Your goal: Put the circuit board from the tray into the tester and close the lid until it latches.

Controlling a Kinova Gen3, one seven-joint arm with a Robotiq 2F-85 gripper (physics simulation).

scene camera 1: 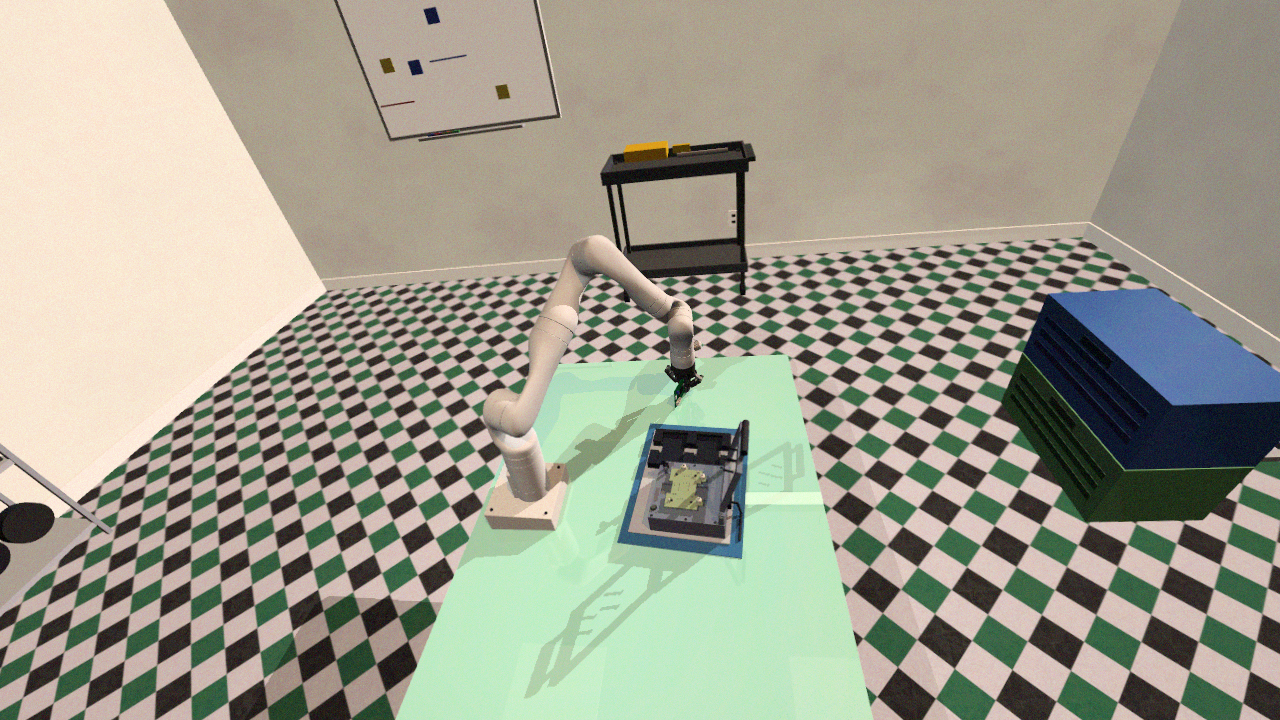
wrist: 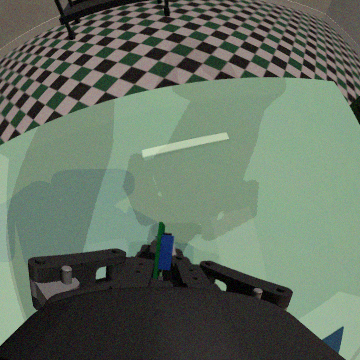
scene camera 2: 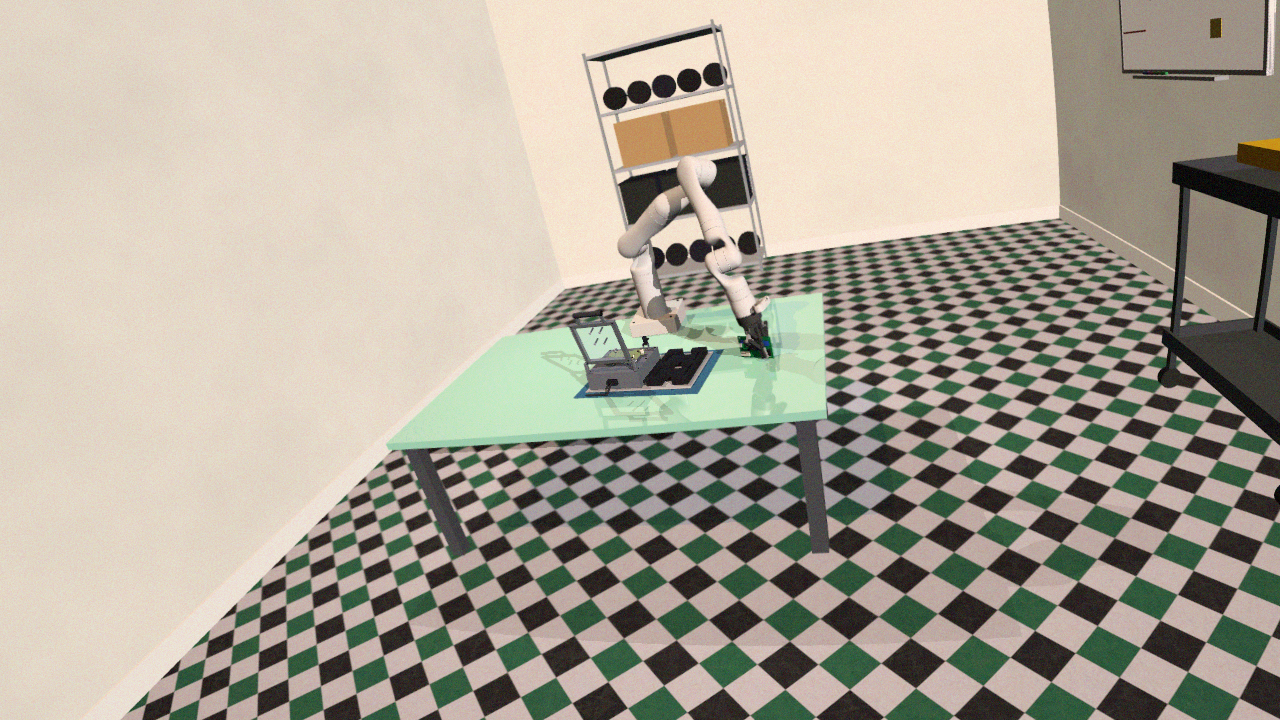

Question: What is my gripper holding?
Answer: A green circuit board.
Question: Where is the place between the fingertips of my gripper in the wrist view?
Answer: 160, 251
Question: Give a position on a tester lid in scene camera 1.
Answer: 733, 463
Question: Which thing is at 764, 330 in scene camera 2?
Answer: My gripper.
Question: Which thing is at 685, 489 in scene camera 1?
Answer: A pin bed.
